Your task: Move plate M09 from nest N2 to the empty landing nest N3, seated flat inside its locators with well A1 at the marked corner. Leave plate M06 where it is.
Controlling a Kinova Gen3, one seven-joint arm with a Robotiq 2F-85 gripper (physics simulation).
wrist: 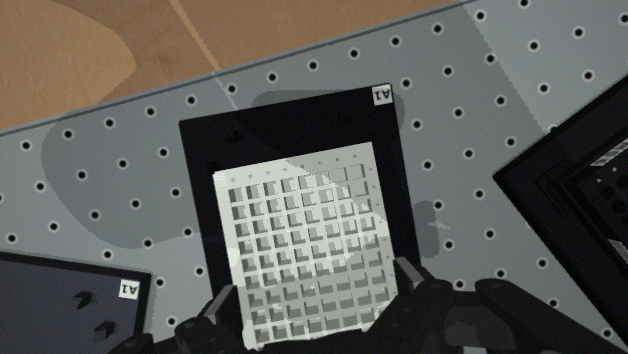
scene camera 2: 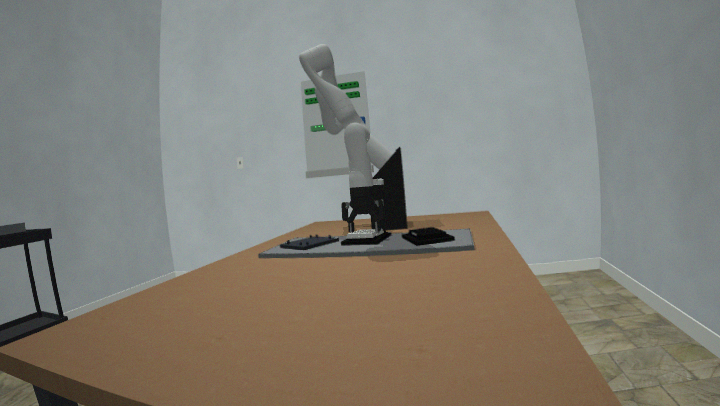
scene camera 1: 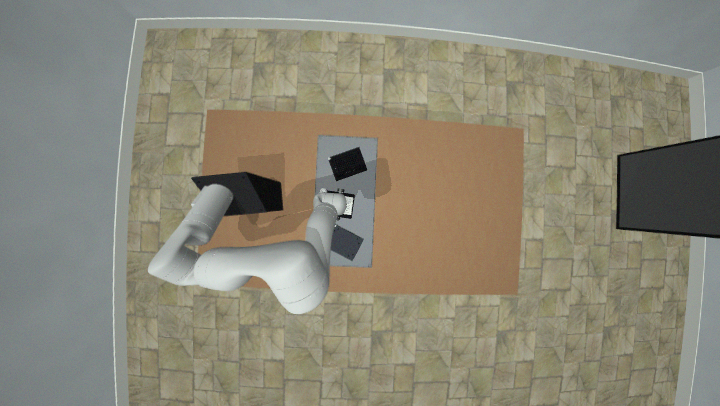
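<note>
White plate M09 [scene camera 1: 348, 206] [scene camera 2: 363, 234] [wrist: 305, 235] is between the fingers of my gripper [scene camera 1: 339, 204] [scene camera 2: 363, 229] [wrist: 317, 288], which is shut on its two sides. It is held low over black nest N2 [scene camera 2: 360, 241] [wrist: 280, 120], the middle nest. In the wrist view the nest's far strip, two locators and A1 mark show beyond the plate. The plate's underside is hidden. The dark blue-grey landing nest N3 [scene camera 1: 346, 243] [scene camera 2: 310, 243] [wrist: 50, 295] is empty, with its A1 mark and locators showing. Black plate M06 [scene camera 1: 347, 163] [scene camera 2: 426, 233] [wrist: 607, 192] sits in the other black nest.
The nests stand on a grey perforated board [scene camera 1: 365, 221] [scene camera 2: 466, 241] [wrist: 460, 185] on the brown table [scene camera 1: 443, 201] [scene camera 2: 327, 312] [wrist: 310, 25]. A tall black panel [scene camera 1: 262, 194] [scene camera 2: 395, 196] stands behind the gripper. A black rack [scene camera 2: 53, 277] is at the left in scene camera 2.
</note>
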